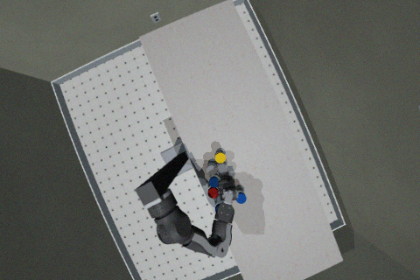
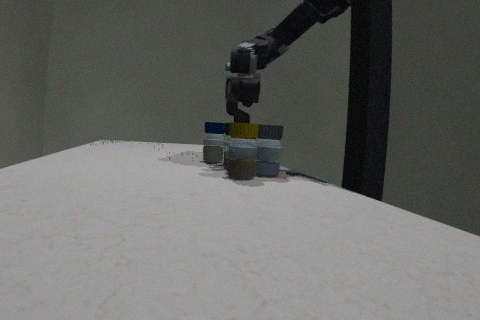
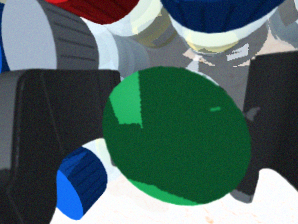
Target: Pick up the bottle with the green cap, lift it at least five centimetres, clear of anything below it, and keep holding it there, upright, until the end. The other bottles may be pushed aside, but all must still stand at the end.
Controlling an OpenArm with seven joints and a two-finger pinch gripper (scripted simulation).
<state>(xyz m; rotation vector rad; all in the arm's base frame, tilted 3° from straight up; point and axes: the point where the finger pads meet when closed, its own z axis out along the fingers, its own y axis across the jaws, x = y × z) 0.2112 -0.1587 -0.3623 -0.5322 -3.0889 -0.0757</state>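
Now: hand 50 mm past the blue bottle, 40 mm to the right of it and 40 mm above it. From my hand the other things lie so: blue-capped bottle 100 mm to the right, 40 mm below, 30 mm ahead; red-capped bottle 90 mm behind, 40 mm below, 10 mm to the right.
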